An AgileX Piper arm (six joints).
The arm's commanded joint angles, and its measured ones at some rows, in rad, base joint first. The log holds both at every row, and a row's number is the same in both.
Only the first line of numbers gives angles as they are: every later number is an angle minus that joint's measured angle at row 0.
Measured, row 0: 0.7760 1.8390 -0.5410 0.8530 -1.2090 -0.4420
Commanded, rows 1 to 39: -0.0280 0.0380 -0.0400 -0.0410 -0.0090 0.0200; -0.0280 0.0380 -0.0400 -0.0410 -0.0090 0.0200; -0.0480 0.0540 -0.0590 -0.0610 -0.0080 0.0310; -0.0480 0.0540 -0.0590 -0.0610 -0.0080 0.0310; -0.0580 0.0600 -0.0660 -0.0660 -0.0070 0.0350; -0.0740 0.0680 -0.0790 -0.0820 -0.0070 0.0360; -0.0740 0.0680 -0.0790 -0.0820 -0.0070 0.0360; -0.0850 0.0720 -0.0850 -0.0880 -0.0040 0.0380; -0.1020 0.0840 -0.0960 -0.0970 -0.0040 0.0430; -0.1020 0.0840 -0.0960 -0.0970 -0.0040 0.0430; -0.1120 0.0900 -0.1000 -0.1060 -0.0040 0.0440; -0.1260 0.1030 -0.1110 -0.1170 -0.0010 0.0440; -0.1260 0.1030 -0.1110 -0.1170 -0.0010 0.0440; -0.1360 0.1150 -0.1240 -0.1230 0.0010 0.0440; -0.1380 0.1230 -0.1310 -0.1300 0.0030 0.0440; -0.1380 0.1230 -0.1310 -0.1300 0.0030 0.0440; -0.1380 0.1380 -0.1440 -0.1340 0.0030 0.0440; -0.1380 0.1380 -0.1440 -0.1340 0.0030 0.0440; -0.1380 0.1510 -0.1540 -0.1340 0.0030 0.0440; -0.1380 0.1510 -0.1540 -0.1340 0.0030 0.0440; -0.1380 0.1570 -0.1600 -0.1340 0.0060 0.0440; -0.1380 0.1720 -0.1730 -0.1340 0.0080 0.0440; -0.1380 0.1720 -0.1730 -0.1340 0.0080 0.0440; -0.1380 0.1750 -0.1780 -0.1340 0.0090 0.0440; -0.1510 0.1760 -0.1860 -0.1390 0.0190 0.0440; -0.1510 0.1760 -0.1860 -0.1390 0.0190 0.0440; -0.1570 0.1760 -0.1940 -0.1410 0.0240 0.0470; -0.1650 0.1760 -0.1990 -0.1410 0.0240 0.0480; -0.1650 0.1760 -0.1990 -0.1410 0.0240 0.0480; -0.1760 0.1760 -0.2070 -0.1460 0.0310 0.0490; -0.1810 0.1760 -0.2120 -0.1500 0.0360 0.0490; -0.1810 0.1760 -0.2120 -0.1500 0.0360 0.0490; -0.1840 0.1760 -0.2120 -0.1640 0.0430 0.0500; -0.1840 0.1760 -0.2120 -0.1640 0.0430 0.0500; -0.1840 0.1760 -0.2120 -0.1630 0.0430 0.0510; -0.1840 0.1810 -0.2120 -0.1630 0.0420 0.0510; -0.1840 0.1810 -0.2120 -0.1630 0.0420 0.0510; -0.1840 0.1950 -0.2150 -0.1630 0.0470 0.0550; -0.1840 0.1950 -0.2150 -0.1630 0.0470 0.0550
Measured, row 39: -0.1770 0.1820 -0.2000 -0.1530 0.0430 0.0490
